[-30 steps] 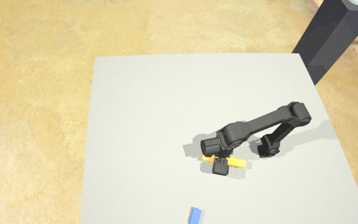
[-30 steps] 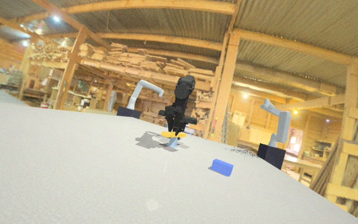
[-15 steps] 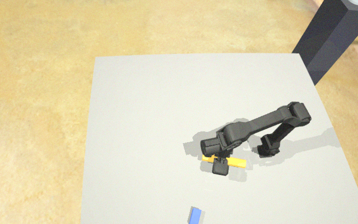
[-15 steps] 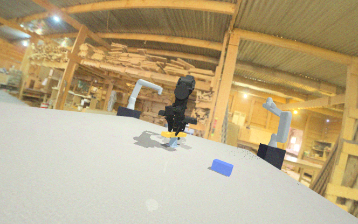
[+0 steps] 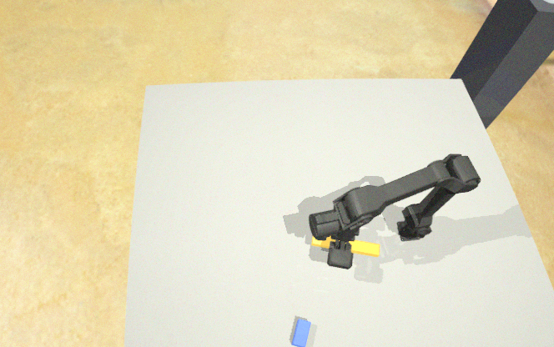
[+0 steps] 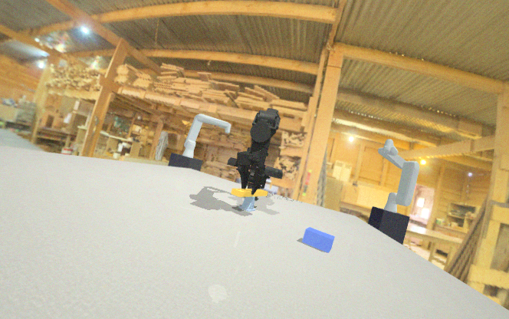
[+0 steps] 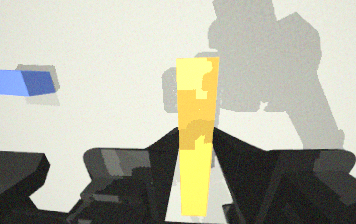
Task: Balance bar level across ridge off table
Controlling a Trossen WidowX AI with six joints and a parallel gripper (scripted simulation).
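Right now my gripper tip is 30 mm past the bar and 10 mm to the right of it. Round my gripper tip: blue block 130 mm ahead, 230 mm to the left, 40 mm below.
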